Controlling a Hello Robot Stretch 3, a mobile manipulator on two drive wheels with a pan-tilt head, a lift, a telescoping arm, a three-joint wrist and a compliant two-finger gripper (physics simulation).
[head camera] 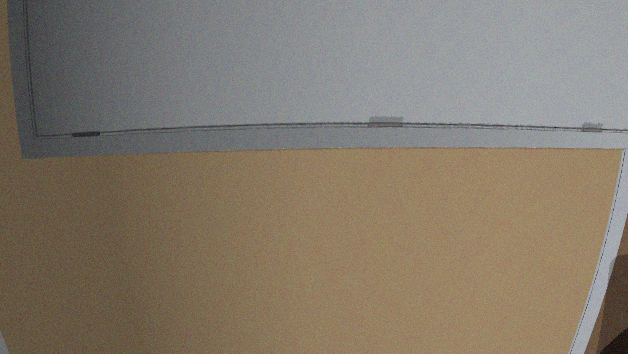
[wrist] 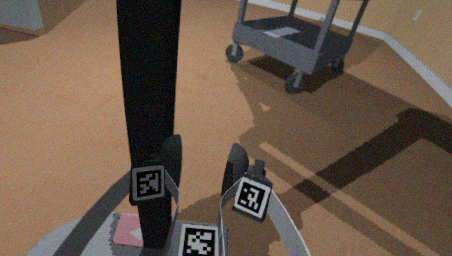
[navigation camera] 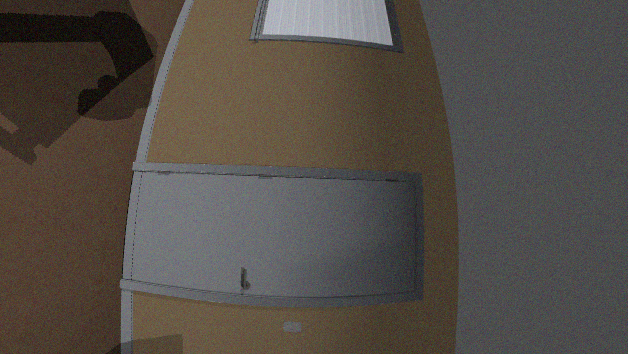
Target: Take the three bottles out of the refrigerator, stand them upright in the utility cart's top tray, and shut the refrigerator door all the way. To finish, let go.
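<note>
In the wrist view my gripper (wrist: 204,158) hangs low over my own base, its two dark fingertips apart with nothing between them. The grey utility cart (wrist: 291,39) stands on its castors at the upper right, close to the wall; only its lower shelf and posts show, the top tray is out of frame. No bottle and no refrigerator can be identified in any view. A grey corner (wrist: 18,14) at the far upper left cannot be identified.
My black mast (wrist: 148,88) rises through the left of the wrist view. A white baseboard (wrist: 414,65) runs behind the cart. The head view shows a grey door panel (head camera: 329,66) in a tan wall. The navigation view shows that door (navigation camera: 272,232), its handle (navigation camera: 244,279) and a window (navigation camera: 325,20).
</note>
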